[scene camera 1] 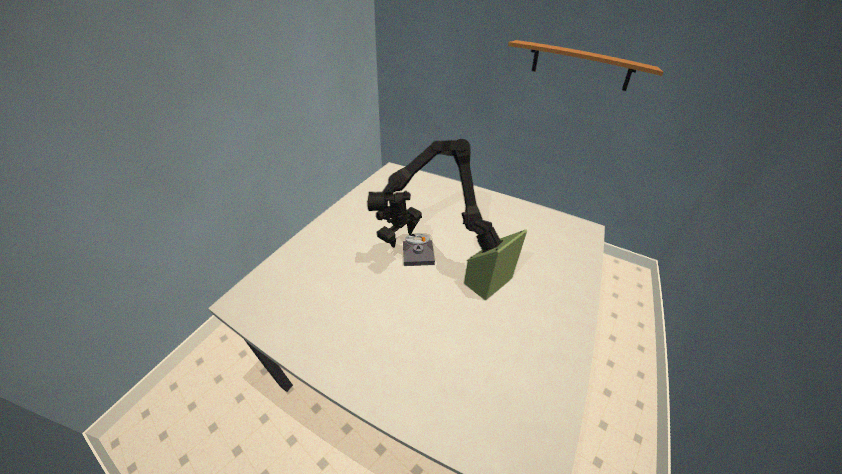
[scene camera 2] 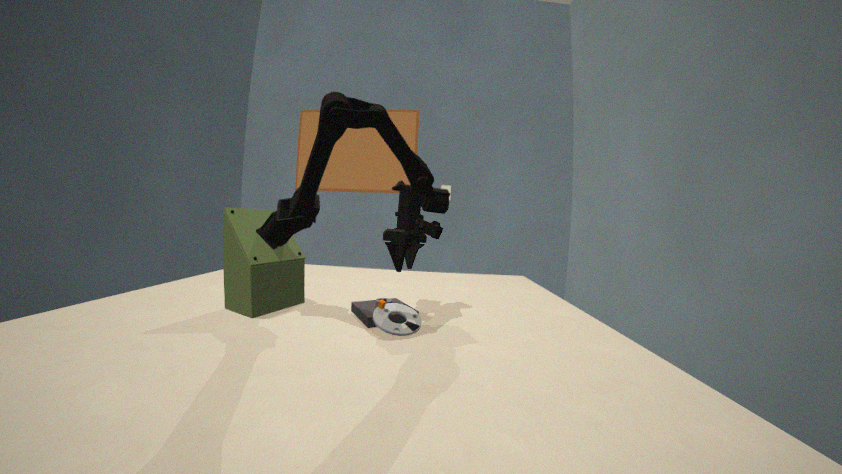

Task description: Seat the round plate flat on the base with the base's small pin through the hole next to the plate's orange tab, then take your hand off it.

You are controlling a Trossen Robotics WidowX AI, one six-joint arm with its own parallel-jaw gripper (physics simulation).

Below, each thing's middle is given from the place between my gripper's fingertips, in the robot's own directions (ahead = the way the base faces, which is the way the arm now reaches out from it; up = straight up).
Scene:
My gripper is now 9 cm above the dark square base (scene camera 2: 363, 310), 5 cm to the left of it and 5 cm past it.

